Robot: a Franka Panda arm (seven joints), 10 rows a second.
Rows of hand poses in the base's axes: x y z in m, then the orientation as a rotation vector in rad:
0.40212, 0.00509, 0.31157, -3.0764, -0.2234, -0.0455
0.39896, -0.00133, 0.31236, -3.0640, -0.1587, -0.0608
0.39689, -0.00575, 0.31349, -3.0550, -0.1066, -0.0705
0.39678, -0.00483, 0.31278, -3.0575, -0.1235, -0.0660
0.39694, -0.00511, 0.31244, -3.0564, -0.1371, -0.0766
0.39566, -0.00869, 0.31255, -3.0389, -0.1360, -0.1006
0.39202, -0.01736, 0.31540, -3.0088, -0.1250, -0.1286
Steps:
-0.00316, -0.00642, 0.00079, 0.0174, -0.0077, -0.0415
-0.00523, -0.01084, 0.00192, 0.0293, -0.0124, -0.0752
-0.00534, -0.00992, 0.00121, 0.0259, -0.0100, -0.0642
-0.00518, -0.01020, 0.00087, 0.0266, -0.0171, -0.0555
-0.00646, -0.01378, 0.00098, 0.0445, -0.0319, -0.0558
-0.01010, -0.02245, 0.00383, 0.0754, -0.0487, -0.0623

